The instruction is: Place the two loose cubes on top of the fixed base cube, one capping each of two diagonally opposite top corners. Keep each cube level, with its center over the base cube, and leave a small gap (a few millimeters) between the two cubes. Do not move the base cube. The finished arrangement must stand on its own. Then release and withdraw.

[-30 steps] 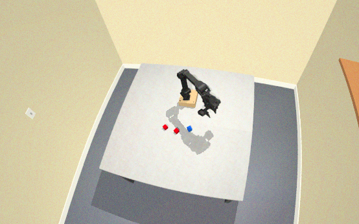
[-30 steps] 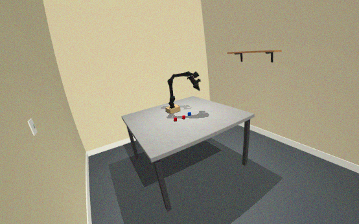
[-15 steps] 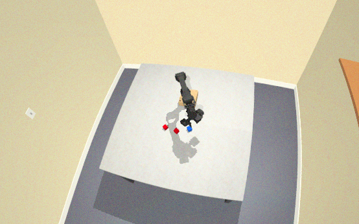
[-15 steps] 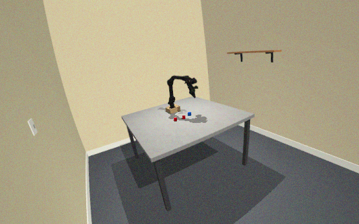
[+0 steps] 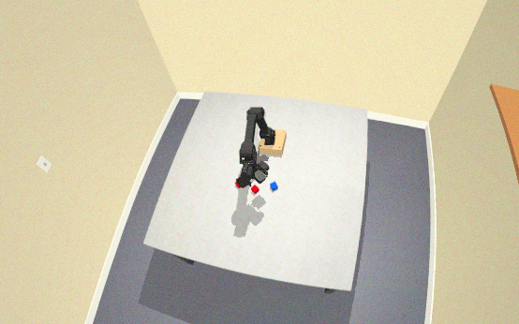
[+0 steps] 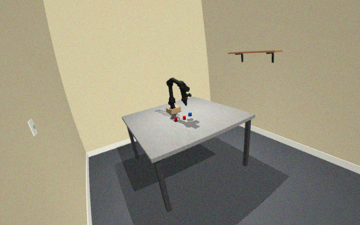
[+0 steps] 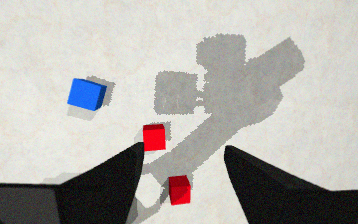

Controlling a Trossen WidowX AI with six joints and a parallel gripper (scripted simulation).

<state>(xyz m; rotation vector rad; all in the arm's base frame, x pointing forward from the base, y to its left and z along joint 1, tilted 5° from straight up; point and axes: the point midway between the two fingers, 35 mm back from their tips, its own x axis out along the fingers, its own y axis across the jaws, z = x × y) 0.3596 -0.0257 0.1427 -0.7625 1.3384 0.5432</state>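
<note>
My gripper tip is 70 mm past the red cube, 130 mm to the left of it and 160 mm above it. Also, from my gripper tip: blue cube 70 mm behind, 90 mm to the left, 160 mm below.
</note>
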